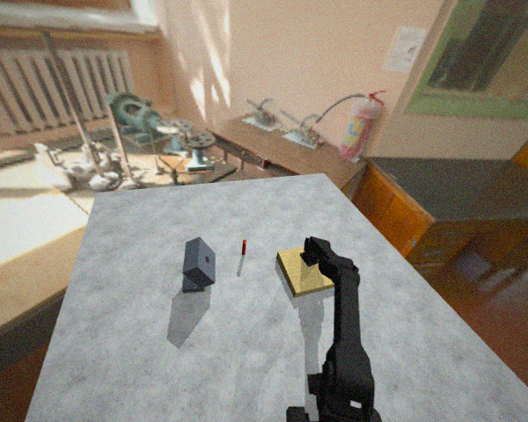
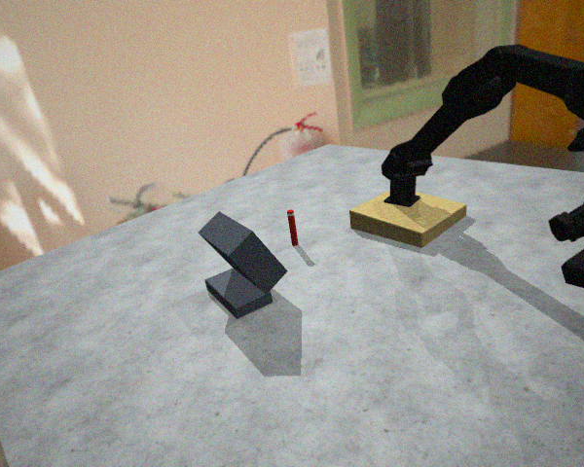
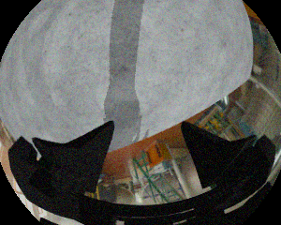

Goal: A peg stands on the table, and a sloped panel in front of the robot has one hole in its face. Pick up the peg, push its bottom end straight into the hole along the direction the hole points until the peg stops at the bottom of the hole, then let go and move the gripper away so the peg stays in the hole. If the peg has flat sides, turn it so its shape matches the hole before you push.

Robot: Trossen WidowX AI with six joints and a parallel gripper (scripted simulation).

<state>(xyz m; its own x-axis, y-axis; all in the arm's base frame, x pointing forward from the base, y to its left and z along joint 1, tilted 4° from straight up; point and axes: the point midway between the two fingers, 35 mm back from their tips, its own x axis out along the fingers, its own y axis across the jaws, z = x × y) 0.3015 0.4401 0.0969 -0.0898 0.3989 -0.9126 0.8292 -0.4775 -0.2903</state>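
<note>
My gripper tip is now 610 mm to the left of the red round peg, 70 mm past it and 20 mm above it. The rest, counted from my gripper tip: grey foot plate (590 mm to the right, 130 mm ahead, 70 mm below); grey sloped panel (580 mm to the right, 110 mm ahead).
</note>
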